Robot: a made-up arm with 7 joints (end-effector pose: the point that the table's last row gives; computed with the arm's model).
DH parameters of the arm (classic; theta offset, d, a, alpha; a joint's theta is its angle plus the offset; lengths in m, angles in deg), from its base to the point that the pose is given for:
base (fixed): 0 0 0 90
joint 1: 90 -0.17 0 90
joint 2: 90 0 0 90
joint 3: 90 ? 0 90
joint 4: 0 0 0 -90
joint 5: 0 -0.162 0 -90
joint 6: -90 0 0 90
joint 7: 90 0 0 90
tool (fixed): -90 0 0 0
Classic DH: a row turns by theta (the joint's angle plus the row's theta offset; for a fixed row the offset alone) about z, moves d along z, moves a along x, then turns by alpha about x.
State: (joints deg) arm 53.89 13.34 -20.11 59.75 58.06 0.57 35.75
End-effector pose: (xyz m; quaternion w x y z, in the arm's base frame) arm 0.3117 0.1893 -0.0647 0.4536 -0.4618 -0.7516 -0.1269
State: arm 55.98 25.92 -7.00 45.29 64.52 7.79 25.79
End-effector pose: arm 0.3068 0.2968 -0.0692 0.5358 -0.3521 -0.7577 0.1220
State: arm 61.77 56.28 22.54 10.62 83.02 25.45 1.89
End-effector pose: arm 0.1828 0.4793 -0.0668 0.3823 -0.2867 -0.6053 0.6366
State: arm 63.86 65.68 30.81 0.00 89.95 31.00 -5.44
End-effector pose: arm 0.1357 0.5044 -0.0666 0.2816 -0.3436 -0.5362 0.7177
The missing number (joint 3, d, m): -0.205
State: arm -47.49 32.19 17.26 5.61 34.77 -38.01 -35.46
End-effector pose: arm -0.2164 0.3691 -0.2189 0.6955 0.6991 -0.0502 0.1580
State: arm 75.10 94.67 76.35 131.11 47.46 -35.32 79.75
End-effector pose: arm -0.1146 0.2585 0.0603 0.2944 -0.7878 0.1803 0.5100
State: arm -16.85 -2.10 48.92 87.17 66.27 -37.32 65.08
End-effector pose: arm 0.0388 0.2841 -0.2388 0.3196 0.0157 -0.9399 0.1193
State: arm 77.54 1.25 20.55 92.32 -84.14 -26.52 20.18
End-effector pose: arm 0.2252 0.2311 0.1055 0.1331 0.6674 -0.7016 -0.2112
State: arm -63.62 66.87 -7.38 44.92 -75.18 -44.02 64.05
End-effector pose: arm -0.0742 0.4582 -0.1634 0.2587 -0.4223 0.5801 -0.6467
